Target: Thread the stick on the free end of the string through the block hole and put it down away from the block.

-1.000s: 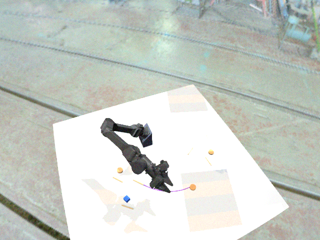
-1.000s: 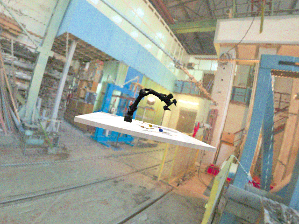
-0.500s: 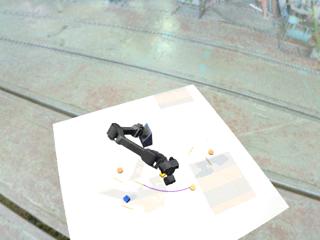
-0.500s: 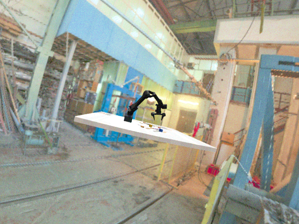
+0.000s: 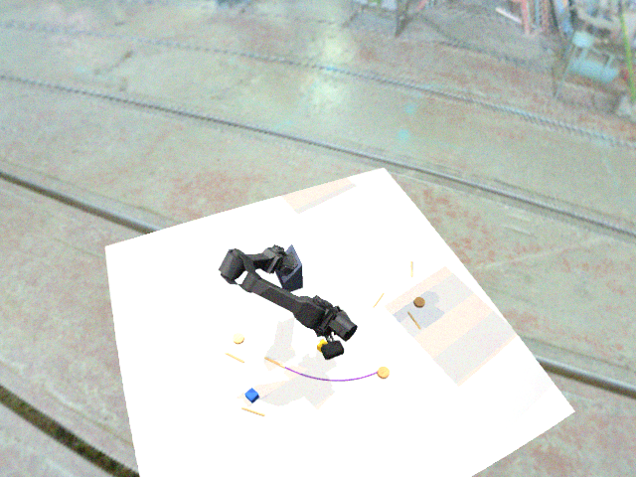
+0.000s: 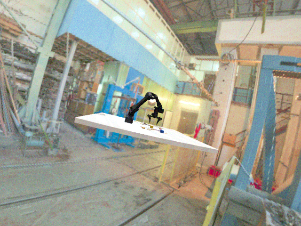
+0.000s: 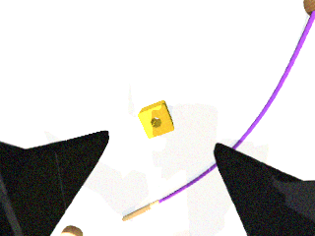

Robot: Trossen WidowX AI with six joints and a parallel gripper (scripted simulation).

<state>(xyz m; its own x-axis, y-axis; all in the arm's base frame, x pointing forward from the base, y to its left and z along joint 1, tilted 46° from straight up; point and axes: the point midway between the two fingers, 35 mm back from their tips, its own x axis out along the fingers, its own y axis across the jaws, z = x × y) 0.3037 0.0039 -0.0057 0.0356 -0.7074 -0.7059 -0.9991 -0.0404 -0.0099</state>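
The yellow wooden block is 10 mm behind my gripper tip, 10 mm to the left of it and 50 mm below it. Round my gripper tip: blue cube (70 mm ahead, 260 mm to the right, 50 mm below); then thin wooden stick (150 mm to the right, 60 mm below); then round button (140 mm ahead, 150 mm to the left, 50 mm below).
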